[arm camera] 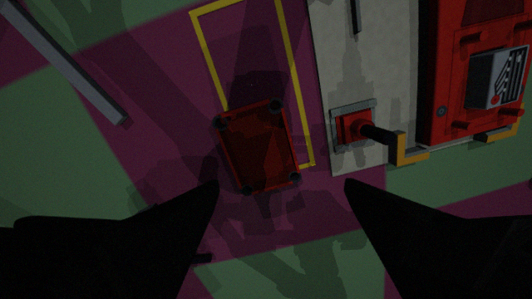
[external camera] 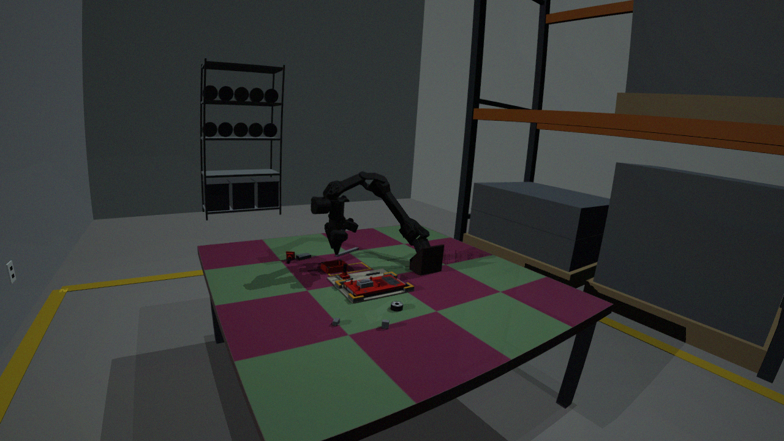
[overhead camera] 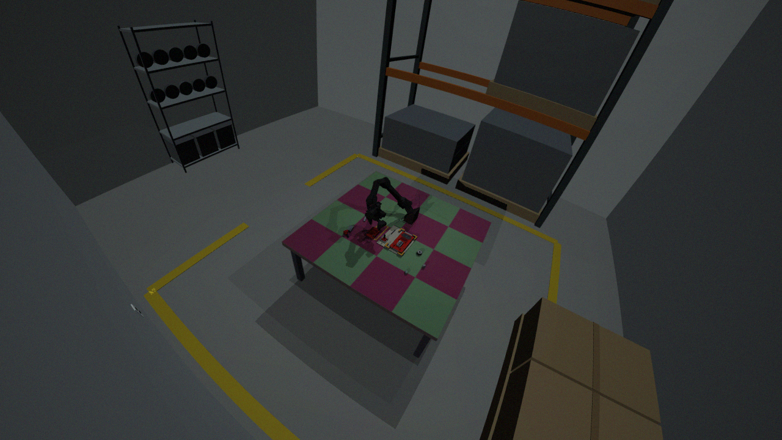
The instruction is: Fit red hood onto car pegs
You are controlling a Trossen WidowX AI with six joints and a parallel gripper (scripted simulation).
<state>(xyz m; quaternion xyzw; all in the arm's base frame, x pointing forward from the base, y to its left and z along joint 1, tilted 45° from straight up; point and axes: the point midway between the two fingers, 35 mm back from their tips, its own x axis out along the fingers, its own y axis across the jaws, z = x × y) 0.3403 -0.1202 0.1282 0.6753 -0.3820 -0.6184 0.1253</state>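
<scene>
Right now the red hood is 10 mm behind my gripper tip, 10 mm to the right of it and 70 mm below it. The rest, counted from my gripper tip: grey engine block (10 mm ahead, 230 mm to the left, 60 mm below); then grey bar (170 mm behind, 160 mm to the right, 80 mm below); then jig (30 mm behind, 200 mm to the left, 70 mm below).
</scene>
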